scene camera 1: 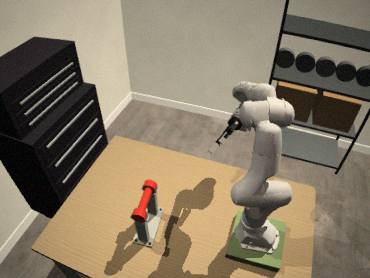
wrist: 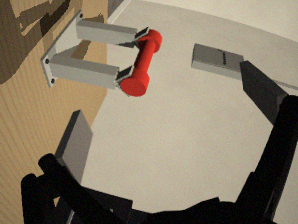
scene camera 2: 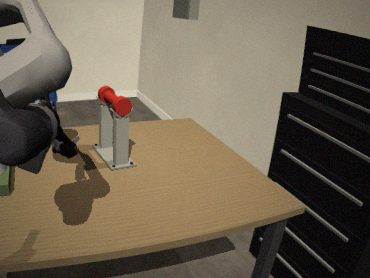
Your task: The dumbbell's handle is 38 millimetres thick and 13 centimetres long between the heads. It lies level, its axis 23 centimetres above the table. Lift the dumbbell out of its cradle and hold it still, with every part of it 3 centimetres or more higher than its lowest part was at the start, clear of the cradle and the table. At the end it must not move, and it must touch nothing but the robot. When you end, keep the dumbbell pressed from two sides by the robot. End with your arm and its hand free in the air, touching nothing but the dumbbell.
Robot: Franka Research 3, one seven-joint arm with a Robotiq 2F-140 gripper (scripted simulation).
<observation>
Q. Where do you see a red dumbbell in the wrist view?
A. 136, 85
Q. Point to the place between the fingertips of my gripper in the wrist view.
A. At 163, 99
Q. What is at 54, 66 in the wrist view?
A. A grey cradle.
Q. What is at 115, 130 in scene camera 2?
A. A grey cradle.
</observation>
